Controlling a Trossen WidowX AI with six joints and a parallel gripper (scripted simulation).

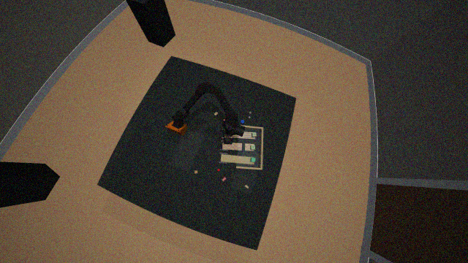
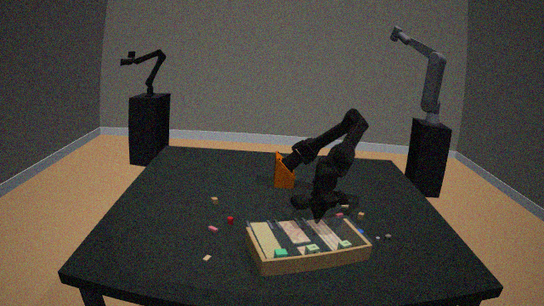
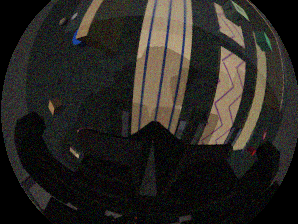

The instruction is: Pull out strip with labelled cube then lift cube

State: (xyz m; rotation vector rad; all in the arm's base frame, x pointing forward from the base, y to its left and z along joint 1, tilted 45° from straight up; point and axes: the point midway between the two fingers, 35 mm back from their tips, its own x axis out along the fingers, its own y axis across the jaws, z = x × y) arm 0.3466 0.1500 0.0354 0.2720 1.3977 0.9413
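The zigzag strip is 7 cm to the right of my gripper tip and 7 cm ahead of it. Round my gripper tip: red cylinder 28 cm to the right, 6 cm ahead, 1 cm above.
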